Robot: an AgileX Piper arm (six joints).
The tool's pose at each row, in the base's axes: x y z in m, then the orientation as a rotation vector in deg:
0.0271 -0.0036 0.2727 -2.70 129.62 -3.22
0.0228 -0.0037 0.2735 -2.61 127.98 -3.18
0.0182 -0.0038 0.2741 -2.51 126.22 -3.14
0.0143 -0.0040 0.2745 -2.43 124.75 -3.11
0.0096 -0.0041 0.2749 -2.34 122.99 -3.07
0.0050 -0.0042 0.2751 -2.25 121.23 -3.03
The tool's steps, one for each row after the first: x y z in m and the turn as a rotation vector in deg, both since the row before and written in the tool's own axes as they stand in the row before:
0.0021 -0.0001 -0.0038 0.05 -1.64 0.08
0.0024 -0.0001 -0.0040 0.06 -1.76 0.09
0.0020 -0.0002 -0.0034 0.05 -1.47 0.07
0.0024 -0.0001 -0.0041 0.06 -1.76 0.08
0.0023 -0.0001 -0.0040 0.06 -1.76 0.08

